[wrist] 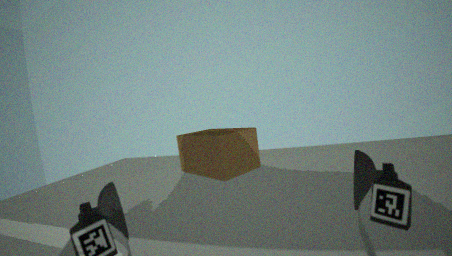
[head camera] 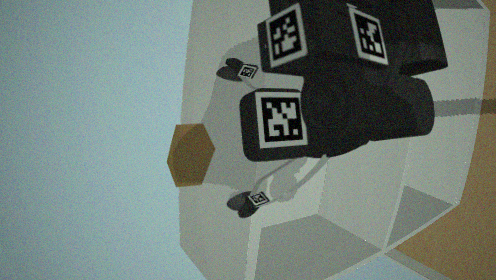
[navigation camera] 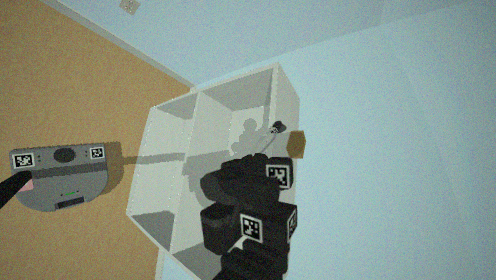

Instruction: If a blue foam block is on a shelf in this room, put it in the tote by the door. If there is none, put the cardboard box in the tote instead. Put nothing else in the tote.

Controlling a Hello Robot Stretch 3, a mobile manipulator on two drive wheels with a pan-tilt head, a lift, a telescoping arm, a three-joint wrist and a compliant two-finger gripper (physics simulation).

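Where they show: gripper, fingertip midpoint: (wrist: pixel 236 188) (head camera: pixel 229 138) (navigation camera: pixel 283 155); robot's base, origin of the base link: (navigation camera: pixel 64 154).
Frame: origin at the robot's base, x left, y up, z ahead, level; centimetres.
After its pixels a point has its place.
A small brown cardboard box (head camera: pixel 191 155) {x -53.1, y 109.9, z 0.2 cm} (navigation camera: pixel 296 144) {x -53.5, y 109.6, z 0.6 cm} (wrist: pixel 217 152) {x -52.7, y 109.2, z -0.1 cm} stands on top of the white shelf unit (head camera: pixel 215 225) {x -54.9, y 106.0, z 12.4 cm} (navigation camera: pixel 287 92) {x -57.3, y 106.0, z 20.7 cm} (wrist: pixel 300 215) {x -42.4, y 106.0, z -5.8 cm}, near the pale blue wall. My gripper (head camera: pixel 236 137) {x -43.8, y 108.0, z -1.7 cm} (wrist: pixel 236 188) {x -43.8, y 108.0, z -1.7 cm} is open and empty, its two fingers wide apart. In the wrist view the box is ahead of the fingers, between them in line and beyond the fingertips, not touched. In the navigation view one fingertip shows beside the box and the wrist hides the other. No blue foam block and no tote show in these views.
My mobile base (navigation camera: pixel 65 177) {x 0.7, y 16.0, z -10.6 cm} stands on the brown floor (navigation camera: pixel 65 90) {x -2.3, y 0.0, z 36.3 cm} in front of the shelf unit's open compartments. The blue wall (head camera: pixel 90 150) {x -71.7, y 125.6, z -2.0 cm} (navigation camera: pixel 400 150) {x -71.2, y 143.9, z -3.6 cm} (wrist: pixel 225 65) {x -71.5, y 121.6, z -2.5 cm} is behind the unit. A wall outlet (navigation camera: pixel 129 6) {x -24.6, y 39.3, z 74.6 cm} is at the upper left of the navigation view.
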